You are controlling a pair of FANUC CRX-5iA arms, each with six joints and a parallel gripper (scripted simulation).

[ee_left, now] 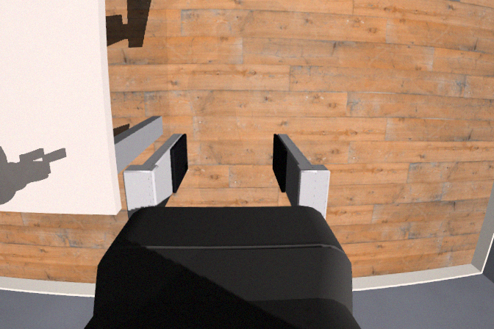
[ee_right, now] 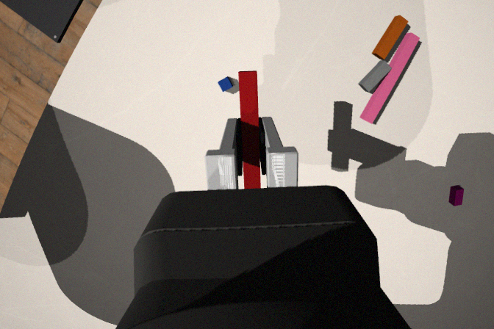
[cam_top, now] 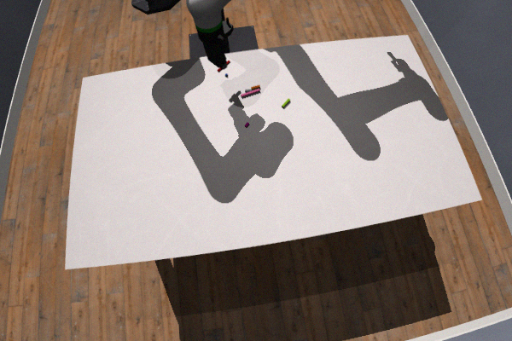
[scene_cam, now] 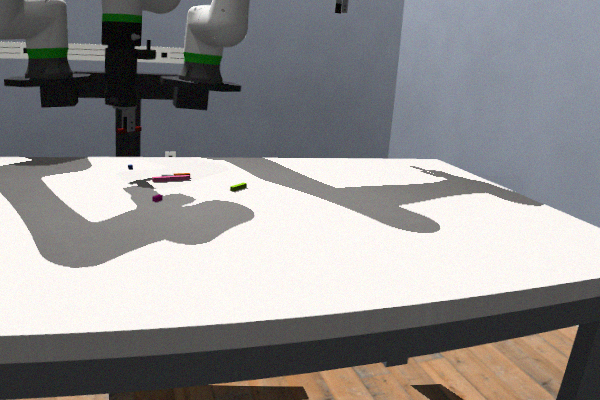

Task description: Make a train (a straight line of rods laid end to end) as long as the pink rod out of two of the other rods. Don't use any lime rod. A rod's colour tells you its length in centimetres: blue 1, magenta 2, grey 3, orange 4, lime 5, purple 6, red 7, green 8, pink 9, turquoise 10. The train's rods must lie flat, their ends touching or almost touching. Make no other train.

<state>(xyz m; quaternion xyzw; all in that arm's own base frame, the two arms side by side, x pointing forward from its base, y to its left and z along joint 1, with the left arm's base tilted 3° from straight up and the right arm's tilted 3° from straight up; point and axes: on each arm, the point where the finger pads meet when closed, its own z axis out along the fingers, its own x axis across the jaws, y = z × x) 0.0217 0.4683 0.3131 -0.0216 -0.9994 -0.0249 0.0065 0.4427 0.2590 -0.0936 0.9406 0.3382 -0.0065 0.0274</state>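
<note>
Right now my right hand is 250 mm short of the magenta rod, 120 mm above it and 60 mm to the right of it. The rest, counted from my right hand: grey rod: 120 mm below, 90 mm to the left, 80 mm ahead; then red rod: 20 mm below; then blue rod: 120 mm below, 30 mm behind.
</note>
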